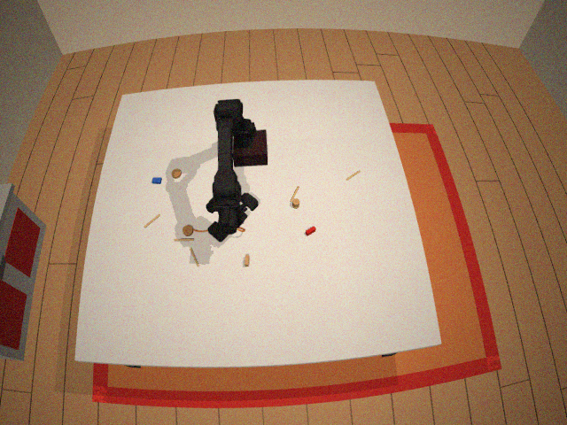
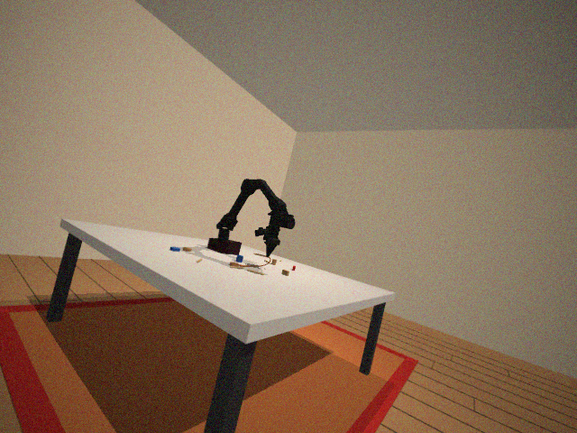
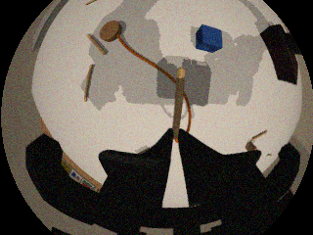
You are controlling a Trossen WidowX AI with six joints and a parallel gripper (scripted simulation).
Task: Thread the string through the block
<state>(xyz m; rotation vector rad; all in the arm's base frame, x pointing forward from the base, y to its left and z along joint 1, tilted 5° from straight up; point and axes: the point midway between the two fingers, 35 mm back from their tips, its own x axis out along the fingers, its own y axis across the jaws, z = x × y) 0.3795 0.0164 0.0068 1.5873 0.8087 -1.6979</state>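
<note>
The blue cube is 110 mm behind my gripper tip, 70 mm to the right of it and 40 mm below it. From my gripper tip the other things lie so: thin stick (10 mm to the right, 10 mm behind); then red piece (260 mm to the left, 50 mm below, 40 mm behind); then wooden block (100 mm ahead, 50 mm to the left, 50 mm below).
</note>
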